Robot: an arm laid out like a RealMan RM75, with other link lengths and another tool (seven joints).
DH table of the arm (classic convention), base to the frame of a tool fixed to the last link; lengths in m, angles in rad. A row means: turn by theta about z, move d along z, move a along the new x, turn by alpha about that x. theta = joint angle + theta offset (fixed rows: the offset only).
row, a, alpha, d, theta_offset
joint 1, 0, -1.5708, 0.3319, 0
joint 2, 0, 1.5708, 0, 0
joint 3, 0, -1.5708, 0.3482, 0
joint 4, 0, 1.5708, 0, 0
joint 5, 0, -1.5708, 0.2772, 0
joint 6, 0, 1.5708, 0, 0
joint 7, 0.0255, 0.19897, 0.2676, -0.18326
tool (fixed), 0, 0, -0.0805, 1.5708
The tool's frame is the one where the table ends.
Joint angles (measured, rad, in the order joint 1, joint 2, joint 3, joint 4, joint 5, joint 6, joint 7), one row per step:
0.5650 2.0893 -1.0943 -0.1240 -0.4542 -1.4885 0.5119
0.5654 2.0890 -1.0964 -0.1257 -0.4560 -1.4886 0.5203
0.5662 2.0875 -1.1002 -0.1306 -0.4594 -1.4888 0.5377
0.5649 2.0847 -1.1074 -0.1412 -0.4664 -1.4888 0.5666
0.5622 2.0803 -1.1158 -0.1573 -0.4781 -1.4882 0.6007
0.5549 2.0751 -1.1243 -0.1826 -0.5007 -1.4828 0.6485
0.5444 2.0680 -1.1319 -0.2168 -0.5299 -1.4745 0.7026
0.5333 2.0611 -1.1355 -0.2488 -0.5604 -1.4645 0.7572
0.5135 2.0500 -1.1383 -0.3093 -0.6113 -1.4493 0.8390
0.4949 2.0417 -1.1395 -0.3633 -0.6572 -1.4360 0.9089
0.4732 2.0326 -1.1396 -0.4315 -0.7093 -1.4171 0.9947
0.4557 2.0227 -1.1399 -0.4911 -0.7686 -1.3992 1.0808
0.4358 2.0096 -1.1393 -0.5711 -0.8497 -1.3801 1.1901
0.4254 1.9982 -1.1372 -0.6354 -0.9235 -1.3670 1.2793
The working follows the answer.
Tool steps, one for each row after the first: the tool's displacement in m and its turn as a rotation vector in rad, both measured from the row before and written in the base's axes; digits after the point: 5 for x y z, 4 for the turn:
-0.00101 0.00009 -0.00023 -0.0061 0.0045 0.0039
-0.00209 0.00059 0.00047 -0.0109 0.0088 0.0087
-0.00278 0.00035 0.00101 -0.0184 0.0126 0.0142
-0.00333 0.00049 0.00188 -0.0219 0.0109 0.0189
-0.00314 -0.00022 0.00181 -0.0338 0.0117 0.0211
-0.00299 -0.00015 0.00336 -0.0368 0.0082 0.0229
-0.00152 -0.00058 0.00324 -0.0376 0.0081 0.0157
-0.00309 -0.00071 0.00736 -0.0510 0.0041 0.0270
-0.00220 -0.00155 0.00592 -0.0441 -0.0006 0.0192
-0.00306 -0.00128 0.00803 -0.0502 -0.0014 0.0170
-0.00225 -0.00183 0.00557 -0.0585 -0.0096 0.0111
-0.00412 -0.00232 0.00766 -0.0725 -0.0229 0.0147
-0.00448 -0.00107 0.00577 -0.0601 -0.0295 0.0112

Tool pose at each row, in the base's axes (x y z in m, rotation vector in rad; rounded; the steps above come from the unrounded poses):
0.34931 0.48209 0.01398 -1.0568 1.5468 2.2014
0.34830 0.48218 0.01376 -1.0583 1.5557 2.2045
0.34621 0.48276 0.01423 -1.0618 1.5714 2.2118
0.34343 0.48311 0.01524 -1.0695 1.5973 2.2217
0.34010 0.48360 0.01712 -1.0845 1.6263 2.2309
0.33697 0.48338 0.01893 -1.1041 1.6707 2.2348
0.33398 0.48323 0.02229 -1.1295 1.7178 2.2340
0.33246 0.48265 0.02554 -1.1472 1.7673 2.2274
0.32937 0.48194 0.03290 -1.1839 1.8314 2.2134
0.32717 0.48039 0.03881 -1.2145 1.8861 2.1933
0.32411 0.47911 0.04684 1.2232 -1.9168 -2.1296
0.32186 0.47728 0.05241 1.2328 -1.9565 -2.0506
0.31774 0.47497 0.06007 1.2574 -2.0062 -1.9488
0.31326 0.47390 0.06584 1.2883 -2.0505 -1.8611

